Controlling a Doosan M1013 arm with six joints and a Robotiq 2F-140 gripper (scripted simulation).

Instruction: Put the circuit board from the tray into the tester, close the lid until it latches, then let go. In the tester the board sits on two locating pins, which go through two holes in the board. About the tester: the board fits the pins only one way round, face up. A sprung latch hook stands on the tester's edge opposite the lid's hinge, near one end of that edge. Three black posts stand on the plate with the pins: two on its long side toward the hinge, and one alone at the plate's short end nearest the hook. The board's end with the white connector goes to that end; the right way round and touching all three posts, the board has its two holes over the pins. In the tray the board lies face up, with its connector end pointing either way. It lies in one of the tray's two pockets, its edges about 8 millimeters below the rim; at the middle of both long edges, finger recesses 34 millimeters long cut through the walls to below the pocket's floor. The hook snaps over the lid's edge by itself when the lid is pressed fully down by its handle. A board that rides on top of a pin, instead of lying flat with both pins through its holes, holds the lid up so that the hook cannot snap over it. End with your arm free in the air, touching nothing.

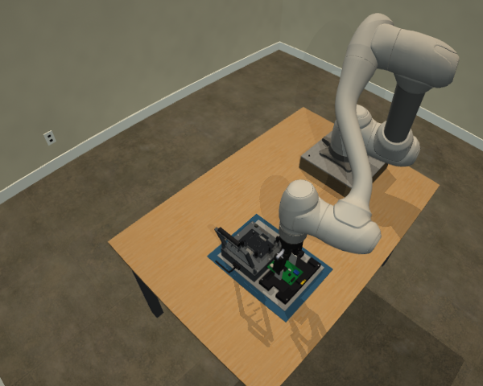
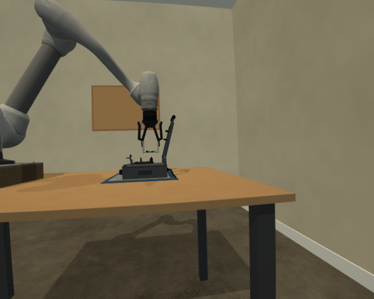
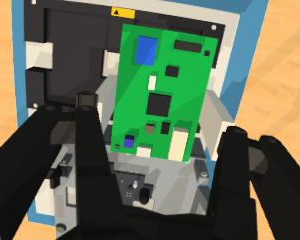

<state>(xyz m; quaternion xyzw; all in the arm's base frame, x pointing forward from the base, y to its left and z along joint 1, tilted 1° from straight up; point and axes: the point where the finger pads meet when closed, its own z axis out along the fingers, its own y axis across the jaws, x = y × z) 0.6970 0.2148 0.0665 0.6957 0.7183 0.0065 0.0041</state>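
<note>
Right now my hand is 20 mm above the green circuit board. The rest, counted from my hand: tester 130 mm to the right, 20 mm below; latch hook 120 mm to the right, 100 mm behind, 50 mm below; tester lid 170 mm to the right, 90 mm ahead, 50 mm above.
</note>
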